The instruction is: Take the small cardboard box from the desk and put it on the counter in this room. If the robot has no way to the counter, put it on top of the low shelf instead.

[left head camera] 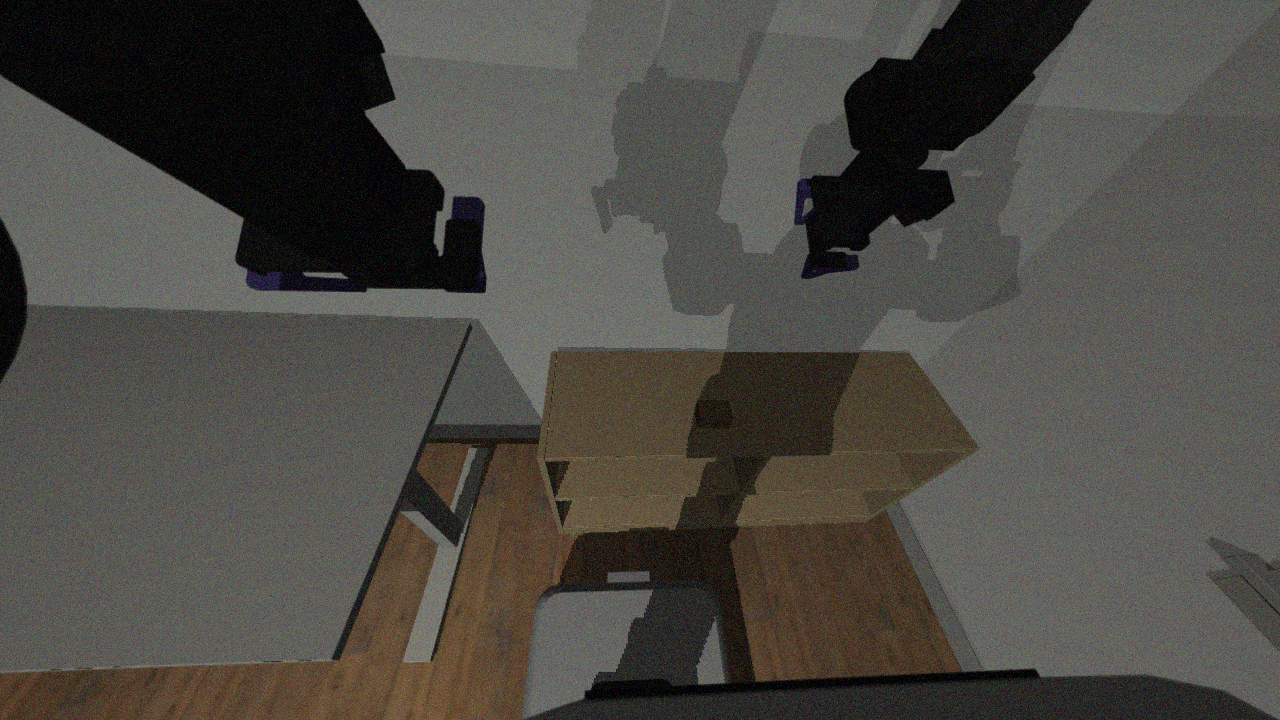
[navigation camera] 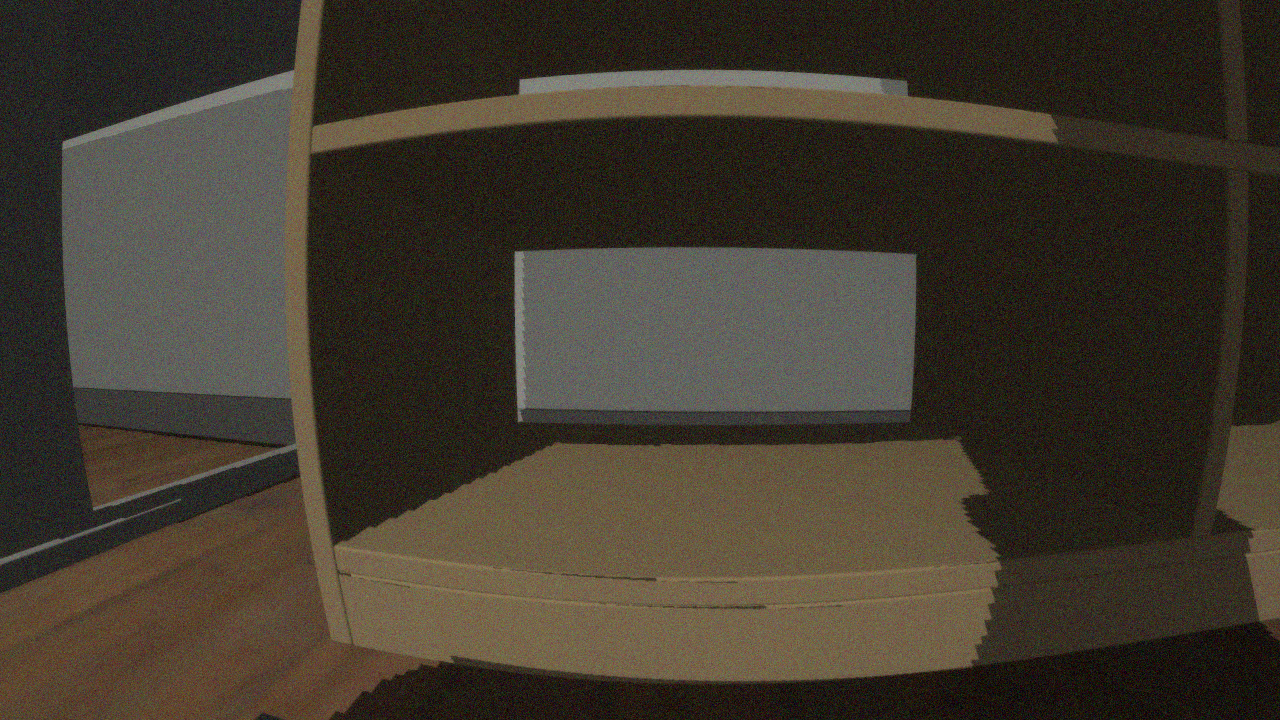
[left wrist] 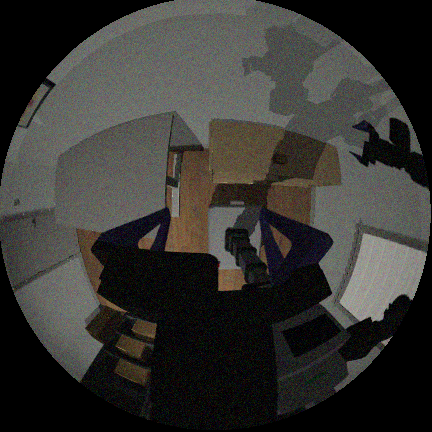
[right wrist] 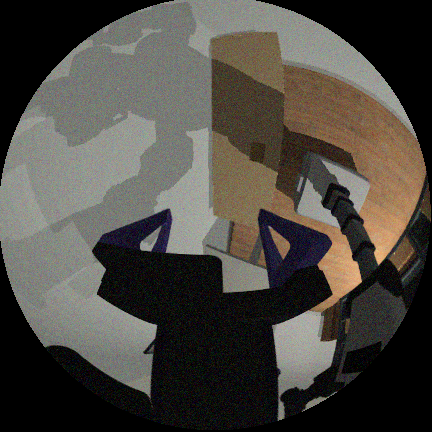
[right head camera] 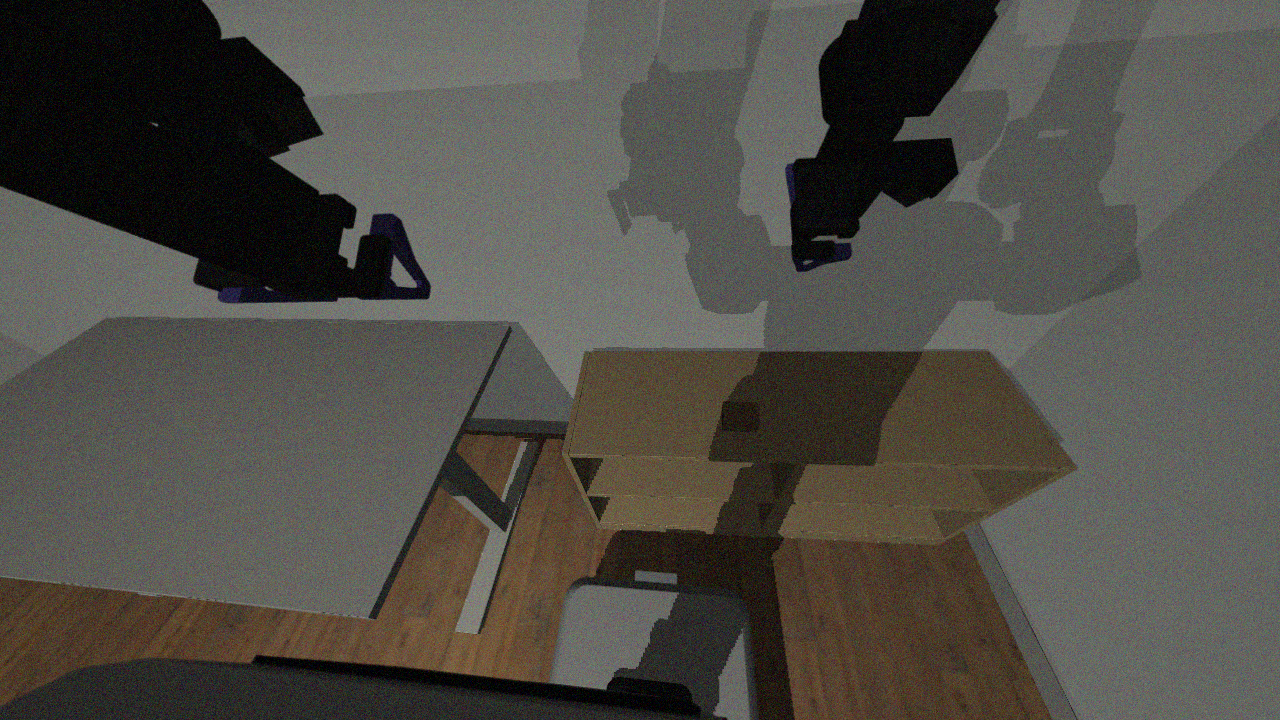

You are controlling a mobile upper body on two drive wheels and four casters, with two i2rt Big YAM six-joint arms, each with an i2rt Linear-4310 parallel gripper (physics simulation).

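Places are measured from the left arm's base along level axes (x ahead, y left, z up), in centimetres.
Pixels of known places: left gripper, fingertip midpoint: (left head camera: 425, 284) (left wrist: 214, 212) (right head camera: 382, 293); right gripper, fingertip midpoint: (left head camera: 801, 250) (left wrist: 351, 139) (right wrist: 214, 213) (right head camera: 799, 241).
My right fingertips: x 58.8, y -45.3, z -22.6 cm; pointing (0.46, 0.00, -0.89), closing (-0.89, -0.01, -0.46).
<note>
Behind a point stands the place of what it marks.
The small cardboard box (left head camera: 714, 413) @(x 63.3, y -44.1, z -75.0 cm) (right head camera: 740, 416) @(x 63.1, y -44.2, z -75.0 cm) (left wrist: 280, 159) @(x 63.1, y -43.7, z -75.0 cm) (right wrist: 257, 152) @(x 64.1, y -44.5, z -75.0 cm) is dark brown in shadow and stands on top of the low shelf (left head camera: 617, 394) @(x 72.9, y -18.2, z -80.0 cm) (right head camera: 653, 385) @(x 76.3, y -20.8, z -80.0 cm) (left wrist: 240, 150) @(x 67.8, y -18.0, z -80.0 cm) (right wrist: 240, 195) @(x 71.3, y -17.7, z -80.0 cm), near its front edge. My right gripper (left head camera: 802, 248) @(x 58.8, y -45.3, z -22.5 cm) (right head camera: 794, 234) @(x 58.8, y -45.3, z -22.5 cm) (left wrist: 351, 139) @(x 58.8, y -45.3, z -22.5 cm) (right wrist: 214, 213) @(x 58.8, y -45.3, z -22.5 cm) is open and empty, raised clear of the box and shelf. My left gripper (left head camera: 425, 289) @(x 35.1, y -0.4, z -13.2 cm) (right head camera: 380, 298) @(x 35.1, y -0.4, z -13.2 cm) (left wrist: 214, 212) @(x 35.1, y -0.4, z -13.2 cm) is open and empty, in the air near the desk (left head camera: 205, 483) @(x 42.4, y 62.4, z -69.0 cm) (right head camera: 250, 447) @(x 45.3, y 77.0, z -69.0 cm) (left wrist: 115, 170) @(x 55.9, y 62.4, z -69.0 cm). I cannot make out a counter.
The shelf's bottom board (navigation camera: 662, 626) @(x 53.3, y -21.3, z -136.4 cm) is close ahead in the navigation camera. The desk's foot bar (left head camera: 429, 591) (right head camera: 483, 573) lies left of the robot base (left head camera: 581, 644) @(x 18.0, y -9.8, z -115.0 cm) (right head camera: 608, 626) @(x 20.5, y -10.5, z -115.0 cm). A wall rises behind the shelf, and another at the right.
</note>
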